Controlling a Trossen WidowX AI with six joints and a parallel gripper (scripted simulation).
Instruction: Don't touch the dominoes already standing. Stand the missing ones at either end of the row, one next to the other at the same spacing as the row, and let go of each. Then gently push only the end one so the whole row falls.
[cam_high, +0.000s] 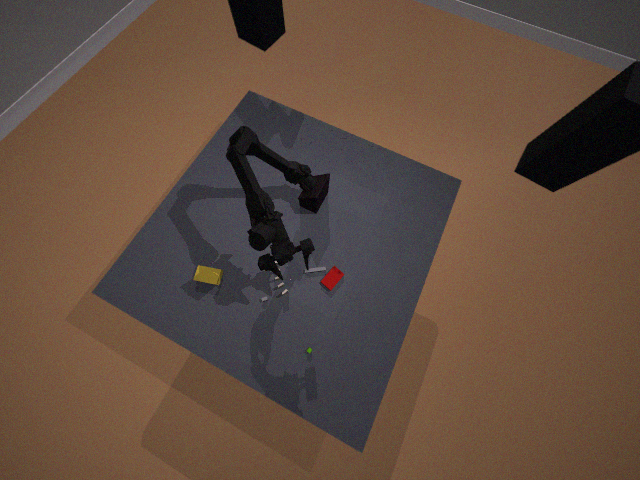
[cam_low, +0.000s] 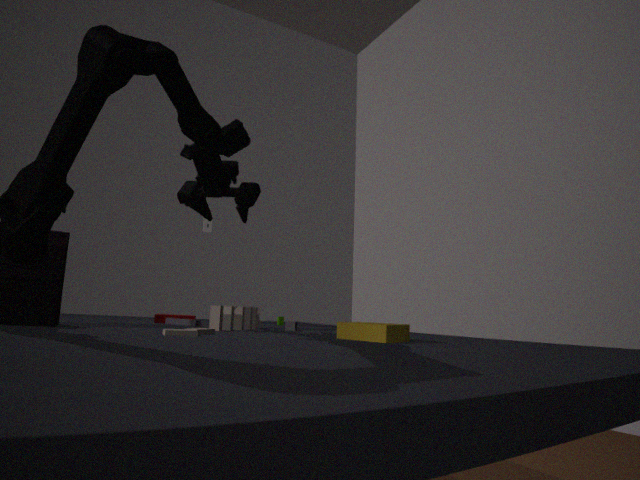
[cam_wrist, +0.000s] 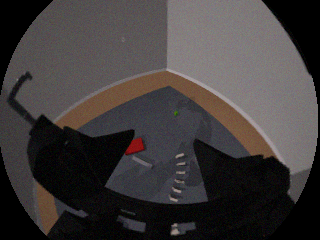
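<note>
Right now the yellow block is 200 mm ahead of my gripper tip, 350 mm to the right of it and 240 mm below it. From my gripper tip the other things lie so: red block 100 mm behind, 110 mm to the left, 240 mm below; then grey bar 80 mm behind, 30 mm to the left, 240 mm below; then small green cube 200 mm ahead, 190 mm to the left, 240 mm below.
</note>
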